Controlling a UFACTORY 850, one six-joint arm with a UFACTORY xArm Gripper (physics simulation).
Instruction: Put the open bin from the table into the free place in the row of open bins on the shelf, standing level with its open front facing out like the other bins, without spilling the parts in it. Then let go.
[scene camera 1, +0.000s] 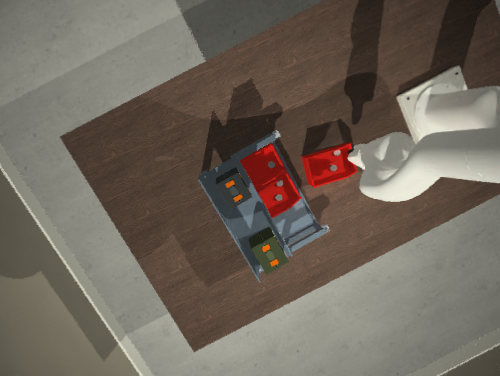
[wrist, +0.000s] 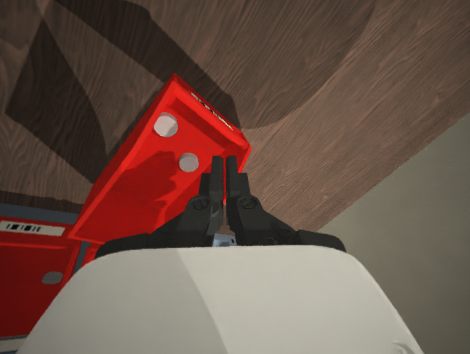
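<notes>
The loose open red bin (scene camera 1: 320, 169) (wrist: 130, 195) sits on the table between the shelf and the arm, with two round grey parts inside. Its labelled end is at the upper right in the wrist view. My gripper (scene camera 1: 352, 156) (wrist: 224, 172) is shut and empty, with its tips over or close to the bin's arm-side end; their height and any contact cannot be told. The blue-grey shelf (scene camera 1: 245, 218) (wrist: 42, 211) holds two red bins side by side, one (scene camera 1: 260, 162) (wrist: 25, 280) at the row's upper end and another (scene camera 1: 286, 202) beside it. A bare stretch of row lies beyond the second bin.
A dark case (scene camera 1: 242, 196) and an olive-green case (scene camera 1: 277, 255), both with orange latches, stand on the shelf's other side. The shelf has raised end rails at both row ends. The arm's white base plate (scene camera 1: 407, 102) is at the right on the brown wooden surface (scene camera 1: 150, 200).
</notes>
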